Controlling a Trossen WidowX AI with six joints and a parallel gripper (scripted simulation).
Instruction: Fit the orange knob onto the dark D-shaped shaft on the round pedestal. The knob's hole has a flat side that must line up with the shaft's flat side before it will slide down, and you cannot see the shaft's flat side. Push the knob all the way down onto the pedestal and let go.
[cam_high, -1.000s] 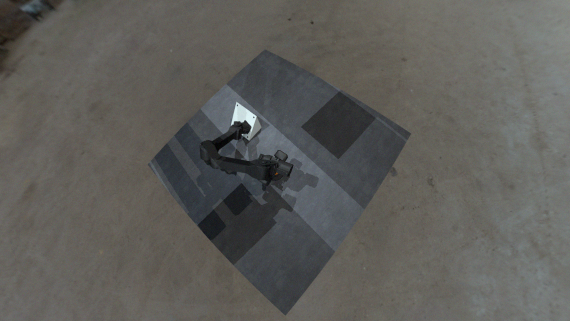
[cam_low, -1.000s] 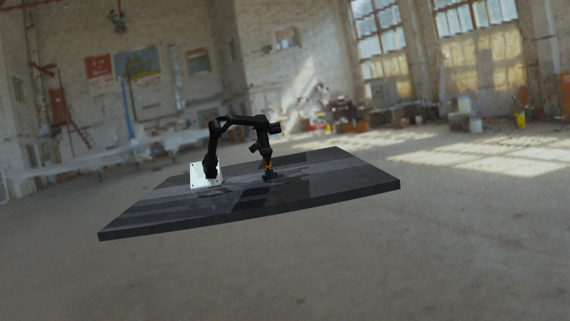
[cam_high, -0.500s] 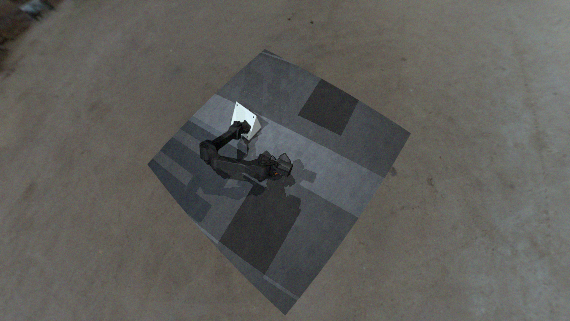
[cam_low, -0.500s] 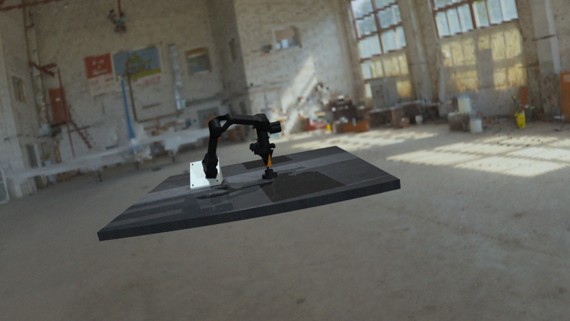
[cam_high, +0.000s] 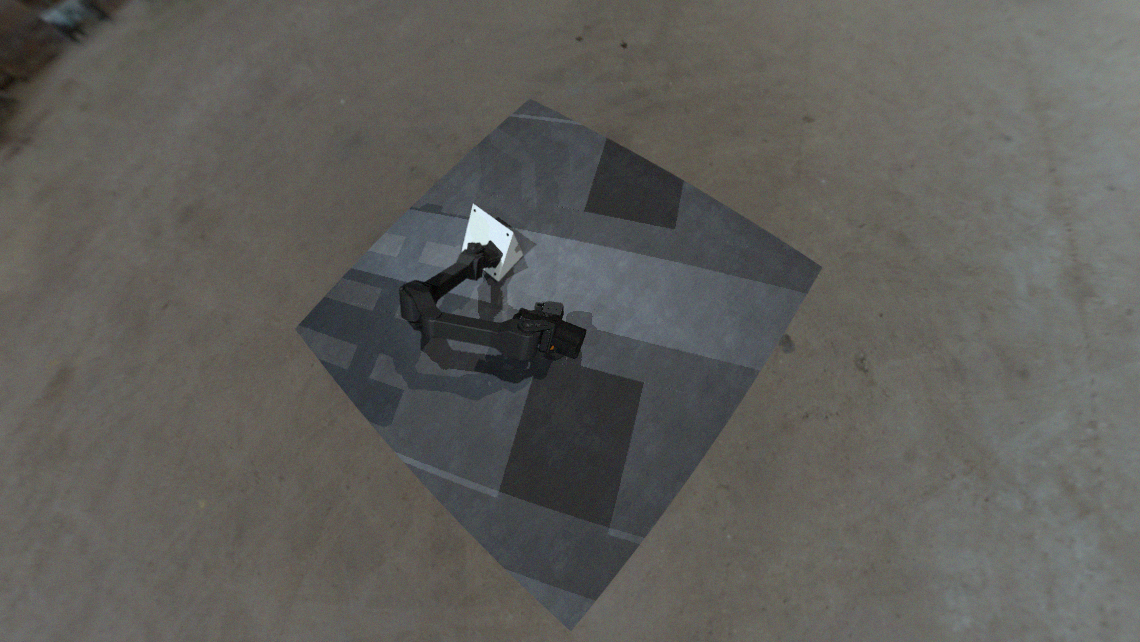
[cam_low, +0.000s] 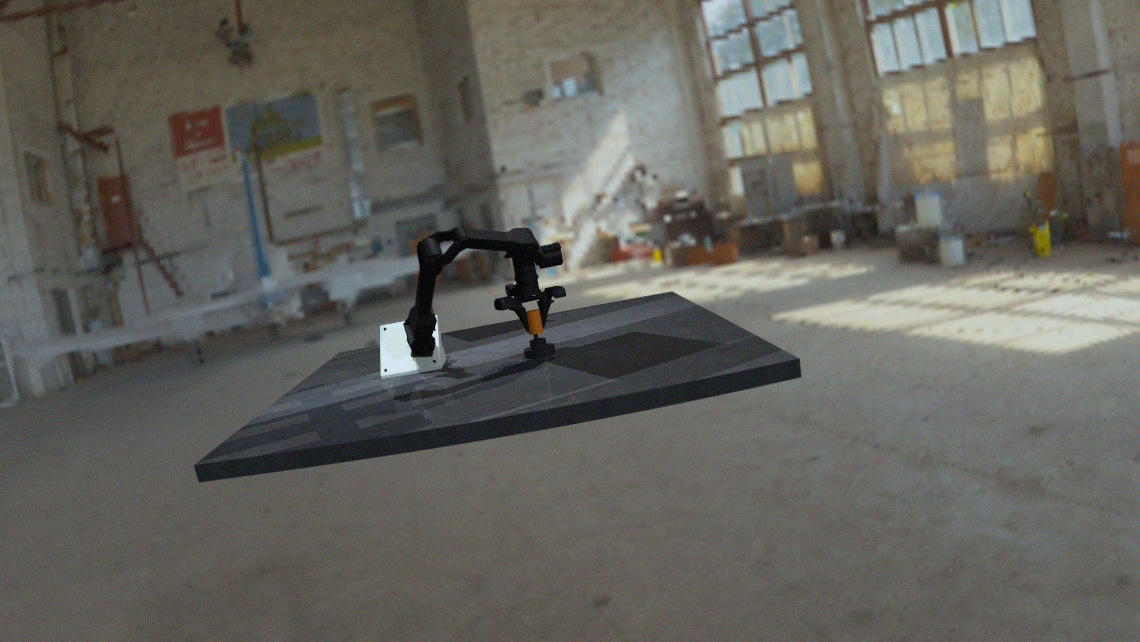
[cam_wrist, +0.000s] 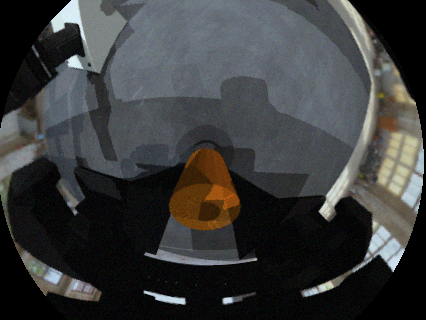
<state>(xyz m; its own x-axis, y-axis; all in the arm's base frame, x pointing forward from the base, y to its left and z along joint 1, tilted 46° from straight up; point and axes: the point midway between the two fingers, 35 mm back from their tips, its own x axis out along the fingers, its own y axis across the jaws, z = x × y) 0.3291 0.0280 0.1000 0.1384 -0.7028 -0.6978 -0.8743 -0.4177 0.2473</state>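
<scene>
Now: the orange knob 20 mm above my gripper tip. The rest, counted from my gripper tip: dark round pedestal: 40 mm below.
</scene>
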